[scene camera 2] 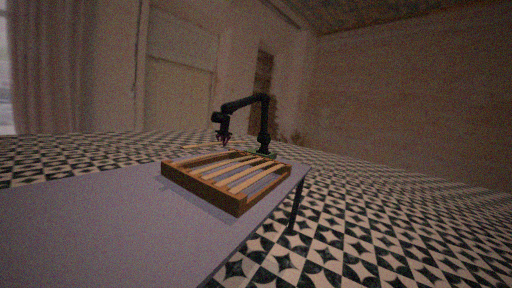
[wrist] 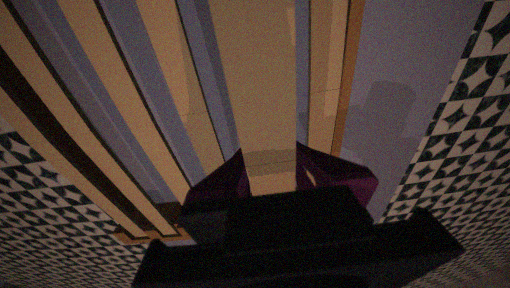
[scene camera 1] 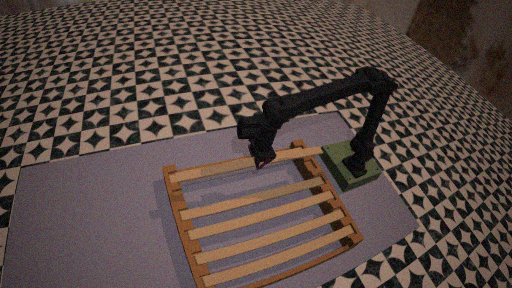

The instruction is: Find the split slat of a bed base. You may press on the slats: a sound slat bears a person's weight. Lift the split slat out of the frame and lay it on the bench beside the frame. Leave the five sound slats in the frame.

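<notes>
My gripper (scene camera 1: pixel 265 161) (scene camera 2: pixel 224 141) (wrist: pixel 267 147) is shut on a pale wooden slat (scene camera 1: pixel 312 151) (scene camera 2: pixel 197 146) (wrist: pixel 267 100), gripped across its width. The held slat is above the bed frame (scene camera 1: pixel 176 202) (scene camera 2: pixel 205 192) and looks nearly level. In scene camera 1 it overlaps the far edge slat, hiding part of it. Several slats lie in the frame, such as the one bordering the wide gap (scene camera 1: pixel 250 200). The gap lies between it and the far edge slat (wrist: pixel 325 100). The slats look alike; I cannot make out a split on the held one.
The frame rests on the grey-lilac bench (scene camera 1: pixel 90 215) (scene camera 2: pixel 100 225), which extends to its left in scene camera 1. The arm's green base (scene camera 1: pixel 336 162) stands close to the frame's right side. The patterned floor (scene camera 1: pixel 150 65) lies beyond the bench edges.
</notes>
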